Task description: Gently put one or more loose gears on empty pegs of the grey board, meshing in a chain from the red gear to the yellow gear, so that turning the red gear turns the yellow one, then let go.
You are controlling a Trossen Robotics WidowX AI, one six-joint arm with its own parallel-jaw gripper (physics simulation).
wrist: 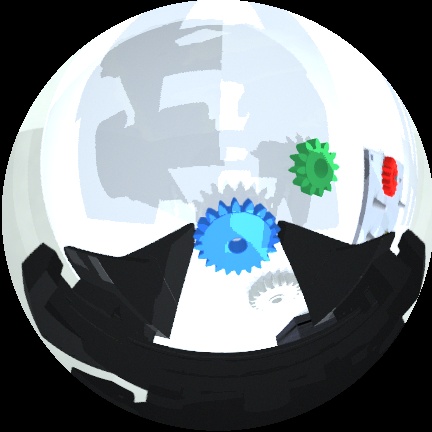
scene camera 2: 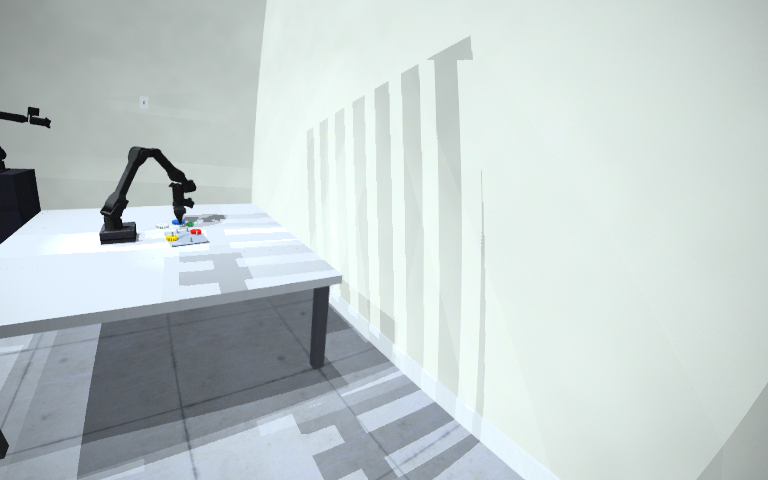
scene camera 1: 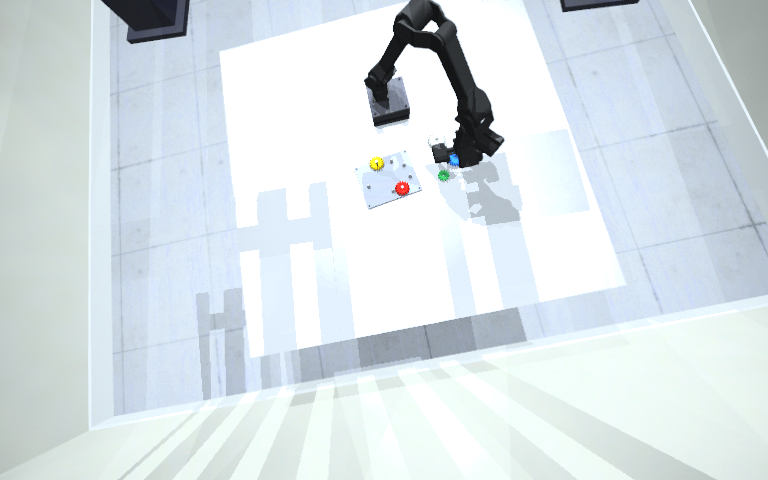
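Where they show: gripper, fingertip midpoint: (wrist: pixel 236 227) (scene camera 2: pixel 180 222) (scene camera 1: pixel 456 160); arm's base, link origin: (scene camera 2: pixel 113 228) (scene camera 1: pixel 380 93).
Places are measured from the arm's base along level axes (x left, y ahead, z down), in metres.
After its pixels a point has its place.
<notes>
My gripper (scene camera 1: pixel 457 160) @[x 0.262, y 0.267, z 0.049 m] (scene camera 2: pixel 180 221) @[x 0.262, y 0.267, z 0.049 m] (wrist: pixel 236 227) @[x 0.262, y 0.267, z 0.049 m] is shut on the blue gear (scene camera 1: pixel 454 160) @[x 0.253, y 0.272, z 0.038 m] (scene camera 2: pixel 176 221) @[x 0.245, y 0.250, z 0.039 m] (wrist: pixel 217 247) @[x 0.275, y 0.254, z 0.039 m], one fingertip against each side of it. The gear is flat, low over the table. The green gear (scene camera 1: pixel 443 175) @[x 0.208, y 0.329, z 0.038 m] (scene camera 2: pixel 189 224) @[x 0.194, y 0.321, z 0.042 m] (wrist: pixel 305 172) @[x 0.223, y 0.315, z 0.039 m] and the white gear (scene camera 1: pixel 436 139) @[x 0.199, y 0.176, z 0.049 m] (scene camera 2: pixel 161 225) @[x 0.179, y 0.181, z 0.041 m] (wrist: pixel 272 289) @[x 0.211, y 0.201, z 0.041 m] lie loose beside it. The grey board (scene camera 1: pixel 382 195) @[x -0.017, y 0.379, z 0.048 m] (scene camera 2: pixel 198 240) @[x -0.058, y 0.375, z 0.048 m] (wrist: pixel 374 187) @[x 0.098, y 0.332, z 0.048 m] bears the yellow gear (scene camera 1: pixel 376 163) @[x -0.032, y 0.260, z 0.030 m] (scene camera 2: pixel 171 238) @[x -0.050, y 0.255, z 0.037 m], the red gear (scene camera 1: pixel 402 187) @[x 0.058, y 0.363, z 0.026 m] (scene camera 2: pixel 195 231) @[x 0.035, y 0.359, z 0.033 m] (wrist: pixel 390 176) @[x 0.079, y 0.355, z 0.032 m] and several empty pegs. The yellow gear is barely visible in the wrist view.
The arm's base (scene camera 1: pixel 396 97) @[x 0.059, y 0.024, z -0.002 m] (scene camera 2: pixel 117 233) @[x -0.045, y 0.026, z 0.009 m] (wrist: pixel 294 331) @[x 0.103, y 0.059, z 0.026 m] stands on the white table (scene camera 1: pixel 294 141) @[x -0.359, y 0.121, z 0.056 m] (scene camera 2: pixel 56 283) @[x -0.432, y -0.081, z 0.056 m], behind the board. Shadows fall across the table. Another dark arm (scene camera 2: pixel 38 120) shows at the left edge of the second scene view, away from the table.
</notes>
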